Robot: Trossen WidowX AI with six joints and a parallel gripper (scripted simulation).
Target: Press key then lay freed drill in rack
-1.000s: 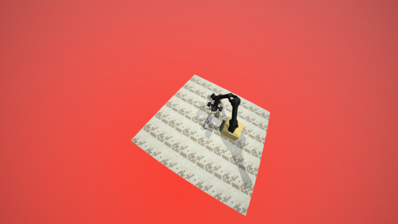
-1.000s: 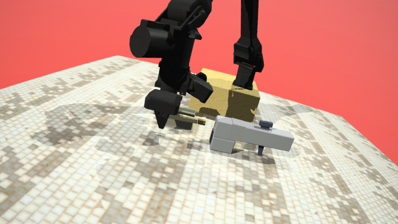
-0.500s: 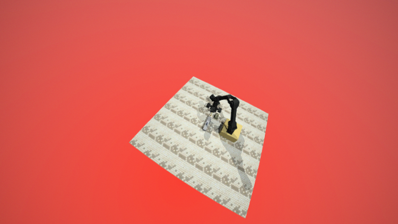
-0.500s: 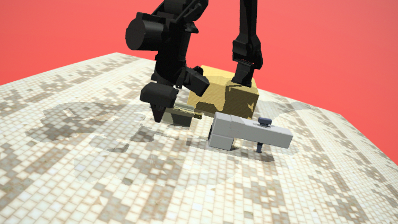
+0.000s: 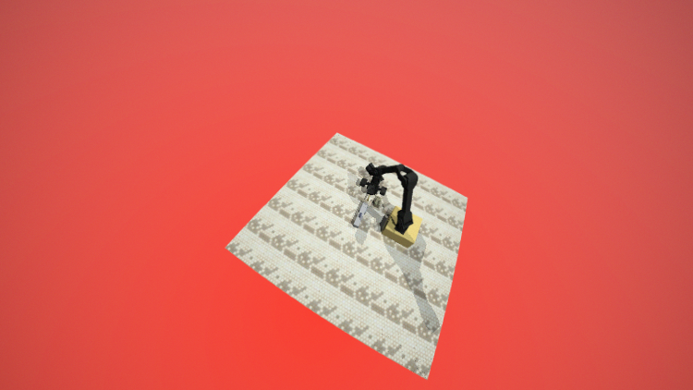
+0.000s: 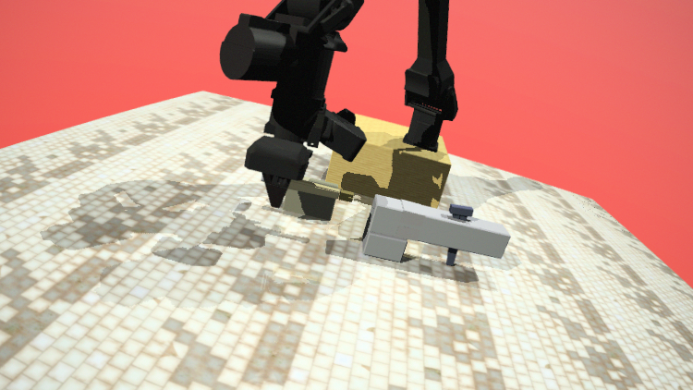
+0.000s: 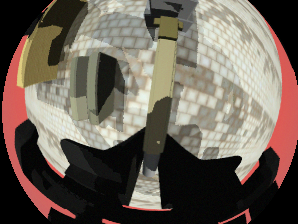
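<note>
Right now my gripper tip is 40 mm to the right of the drill, 30 mm below it and 10 mm past it. Round my gripper tip: dark key (230 mm to the left, 50 mm behind, 20 mm above); then grey housing (200 mm to the left, 40 mm behind, 10 mm above); then rack (80 mm behind, 20 mm to the left, 10 mm below).
</note>
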